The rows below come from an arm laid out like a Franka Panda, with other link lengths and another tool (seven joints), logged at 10 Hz.
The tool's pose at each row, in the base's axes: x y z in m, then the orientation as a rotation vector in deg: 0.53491, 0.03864, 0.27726, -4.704, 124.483, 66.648; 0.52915, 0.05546, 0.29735, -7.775, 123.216, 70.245; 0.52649, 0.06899, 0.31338, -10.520, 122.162, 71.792; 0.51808, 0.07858, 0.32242, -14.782, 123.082, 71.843; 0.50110, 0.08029, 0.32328, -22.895, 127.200, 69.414; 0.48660, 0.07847, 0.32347, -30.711, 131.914, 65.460
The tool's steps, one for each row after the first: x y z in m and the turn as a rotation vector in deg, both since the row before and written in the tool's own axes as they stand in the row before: -0.00307, 0.02657, 0.00207, -3.508, 1.140, -0.799; -0.00428, 0.02033, 0.00392, -2.027, 0.683, -1.361; 0.00306, 0.01530, 0.00101, -0.815, 2.544, -2.115; 0.01300, 0.00932, -0.00601, 0.767, 6.291, -3.911; 0.01133, 0.00650, -0.00654, 1.887, 6.593, -3.710
